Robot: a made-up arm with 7 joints.
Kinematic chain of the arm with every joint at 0, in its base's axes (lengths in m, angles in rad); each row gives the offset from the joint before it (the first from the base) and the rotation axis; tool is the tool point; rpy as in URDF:
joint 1: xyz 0 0 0.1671 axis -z
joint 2: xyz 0 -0.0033 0.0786 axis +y
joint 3: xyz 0 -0.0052 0.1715 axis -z
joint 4: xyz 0 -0.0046 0.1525 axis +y
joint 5: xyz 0 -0.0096 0.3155 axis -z
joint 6: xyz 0 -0.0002 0.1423 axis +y
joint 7: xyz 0 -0.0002 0.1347 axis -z
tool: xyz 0 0 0 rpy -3.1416 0 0
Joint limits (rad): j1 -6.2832..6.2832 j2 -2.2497..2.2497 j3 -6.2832..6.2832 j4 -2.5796..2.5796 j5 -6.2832..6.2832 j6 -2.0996..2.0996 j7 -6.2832..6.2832
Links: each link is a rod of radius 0.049 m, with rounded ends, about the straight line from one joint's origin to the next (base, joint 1, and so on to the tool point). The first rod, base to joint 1, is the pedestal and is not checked.
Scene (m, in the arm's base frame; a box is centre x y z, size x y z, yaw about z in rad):
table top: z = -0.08
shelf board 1: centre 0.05 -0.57 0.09 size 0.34 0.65 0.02 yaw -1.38
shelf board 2: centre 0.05 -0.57 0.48 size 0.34 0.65 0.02 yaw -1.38
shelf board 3: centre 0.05 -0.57 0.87 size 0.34 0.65 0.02 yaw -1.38
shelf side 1: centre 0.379 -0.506 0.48 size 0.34 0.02 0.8 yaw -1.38
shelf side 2: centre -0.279 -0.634 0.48 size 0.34 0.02 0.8 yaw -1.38
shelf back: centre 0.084 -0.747 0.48 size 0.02 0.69 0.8 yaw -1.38
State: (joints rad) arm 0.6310 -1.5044 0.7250 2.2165 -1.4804 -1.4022 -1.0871
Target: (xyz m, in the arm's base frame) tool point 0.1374 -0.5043 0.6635
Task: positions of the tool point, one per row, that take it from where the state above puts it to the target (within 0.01 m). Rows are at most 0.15 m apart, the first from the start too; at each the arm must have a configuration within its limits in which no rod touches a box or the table.
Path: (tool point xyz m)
1: -0.1328 -0.3230 0.5234
2: -0.0123 -0.3026 0.5982
3: 0.0837 -0.2266 0.6635
4: 0.1143 -0.3252 0.6717
5: 0.1354 -0.4212 0.6665
6: 0.1374 -0.5043 0.6635

